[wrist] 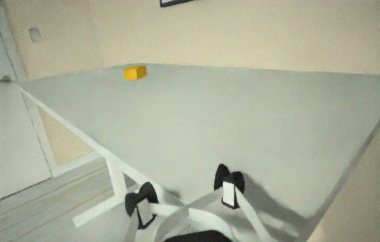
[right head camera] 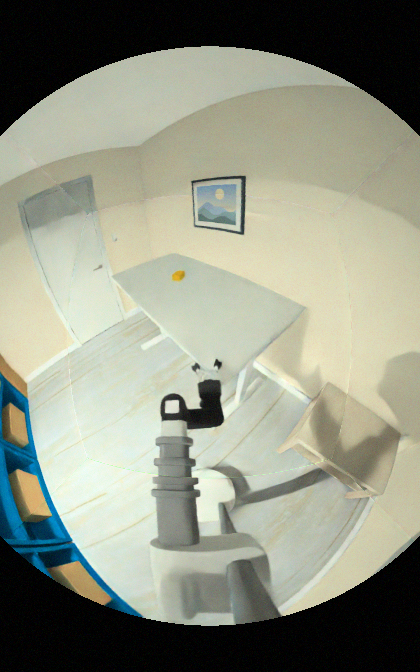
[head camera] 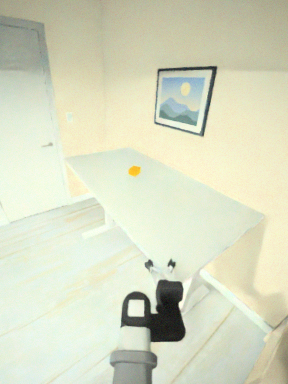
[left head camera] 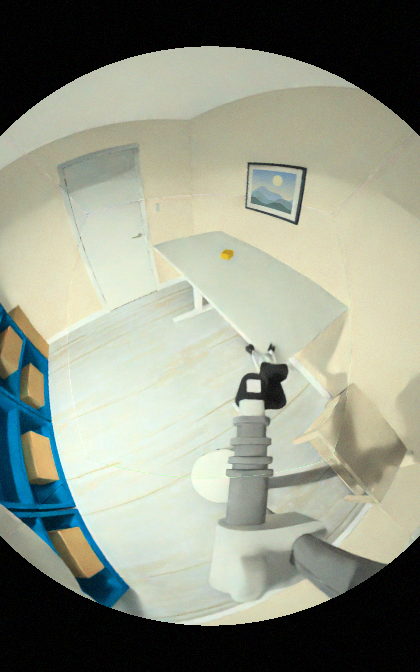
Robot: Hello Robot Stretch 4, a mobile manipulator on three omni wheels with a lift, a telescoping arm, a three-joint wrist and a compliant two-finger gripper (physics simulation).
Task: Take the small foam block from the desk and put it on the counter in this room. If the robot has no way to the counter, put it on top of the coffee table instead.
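Frame: origin at the robot's base, x ahead, y left, z up, level; metres.
Seen in the pictures: gripper, fingertip midpoint: (wrist: 184, 187) (head camera: 159, 261).
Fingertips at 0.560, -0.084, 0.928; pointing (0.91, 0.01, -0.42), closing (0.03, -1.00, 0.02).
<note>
A point is followed by its place in that frame, as x, y, z.
The small foam block (head camera: 134, 171) @[1.354, 0.072, 0.961] (left head camera: 227, 254) (right head camera: 178, 275) (wrist: 134, 73) @[1.351, 0.072, 0.949] is yellow-orange and lies near the far end of the desk. The desk (head camera: 175, 212) @[0.903, -0.195, 0.923] (left head camera: 270, 285) (right head camera: 220, 310) (wrist: 240, 110) @[0.802, -0.224, 0.923] has a pale grey top and white legs, and its long side is by the wall. My gripper (head camera: 160, 264) @[0.560, -0.084, 0.928] (left head camera: 260, 348) (right head camera: 207, 366) (wrist: 184, 187) @[0.560, -0.084, 0.928] is open and empty, at the near end of the desk, well away from the block. In the wrist view its fingers show before the desk's near edge. The counter and the coffee table do not clearly show.
A tan wooden piece of furniture (left head camera: 372, 440) (right head camera: 350, 435) stands by the wall at the right. A blue shelf unit (left head camera: 62, 467) (right head camera: 42, 485) with tan boxes stands at the left. A closed door (head camera: 25, 125) @[2.031, 1.326, 1.139] (left head camera: 112, 240) (right head camera: 67, 265) is beyond the desk's far end.
</note>
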